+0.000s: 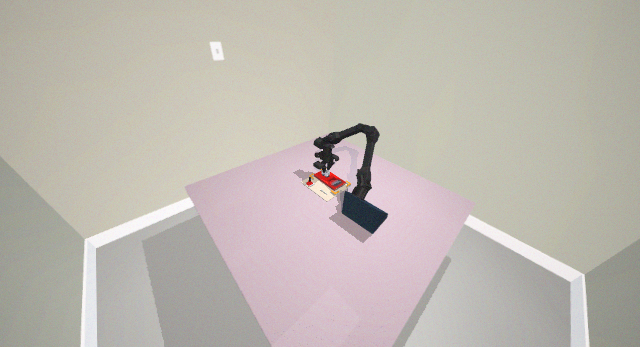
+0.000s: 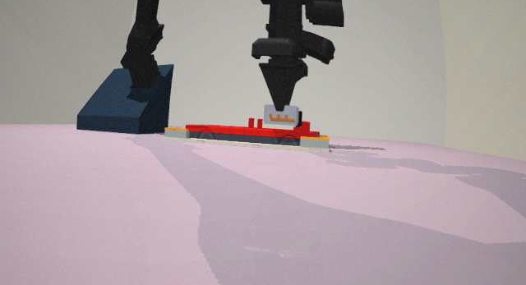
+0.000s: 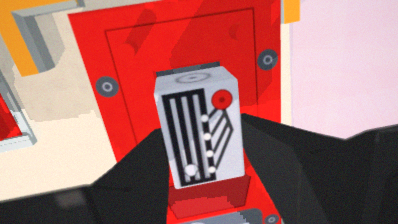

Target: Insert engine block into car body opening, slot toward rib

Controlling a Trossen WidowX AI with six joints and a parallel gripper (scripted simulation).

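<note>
My gripper tip is 4 cm past the beige plate, 4 cm above it and 3 cm to the right of it. Also, from my gripper tip: engine block: 1 cm below; black peg: 13 cm to the left, 2 cm below, 2 cm ahead.
</note>
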